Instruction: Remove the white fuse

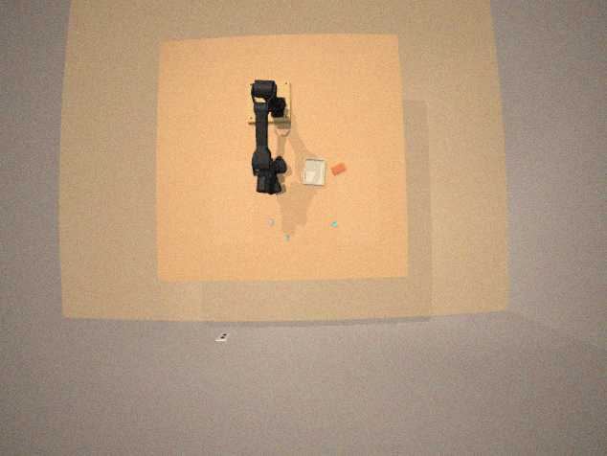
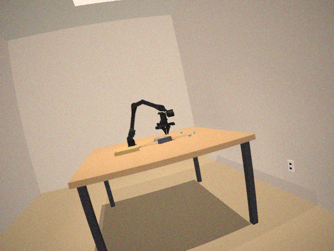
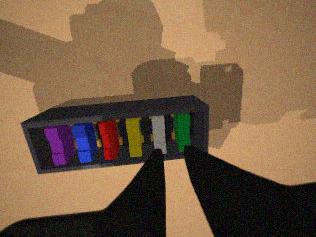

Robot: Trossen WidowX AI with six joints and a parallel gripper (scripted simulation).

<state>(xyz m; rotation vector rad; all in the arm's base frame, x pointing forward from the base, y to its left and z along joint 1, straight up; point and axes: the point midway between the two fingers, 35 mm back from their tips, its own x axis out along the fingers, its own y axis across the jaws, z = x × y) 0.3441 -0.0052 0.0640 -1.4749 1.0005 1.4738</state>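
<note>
Right now my gripper tip is 1 cm past the white fuse and 4 cm above it. The rest, counted from my gripper tip: red fuse: 4 cm behind, 1 cm to the right, 4 cm below; green fuse: 1 cm ahead, 1 cm to the left, 4 cm below; yellow fuse: 2 cm behind, 1 cm to the right, 4 cm below.
</note>
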